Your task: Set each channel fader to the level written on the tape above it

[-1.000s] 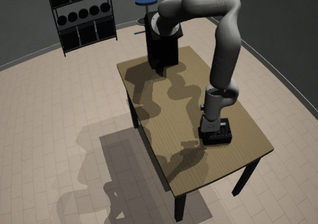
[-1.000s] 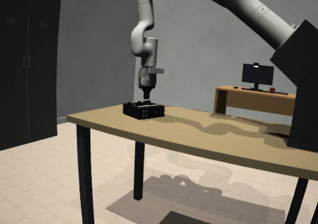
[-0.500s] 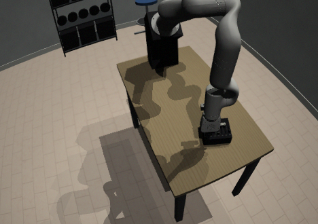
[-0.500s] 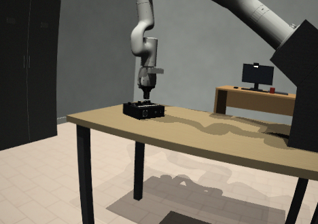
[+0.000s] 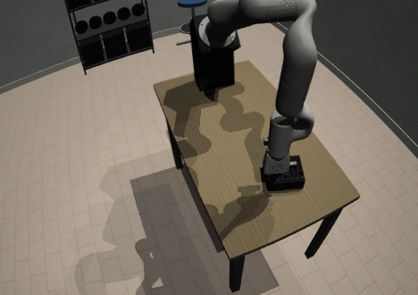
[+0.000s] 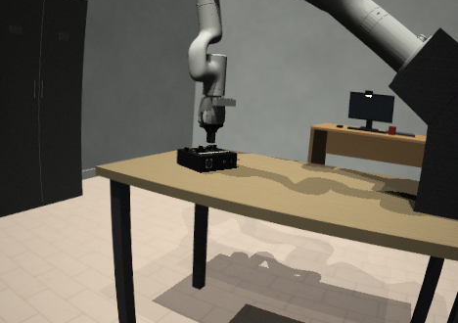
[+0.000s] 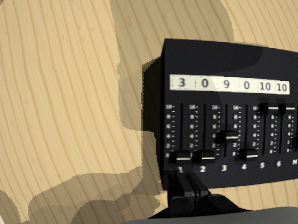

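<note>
Now: hand 2 cm past the fader cap, 1 cm to the right of it and 3 cm above it. The rest, counted from my hand: master fader 5 cm ahead, 13 cm to the left, 3 cm below.
</note>
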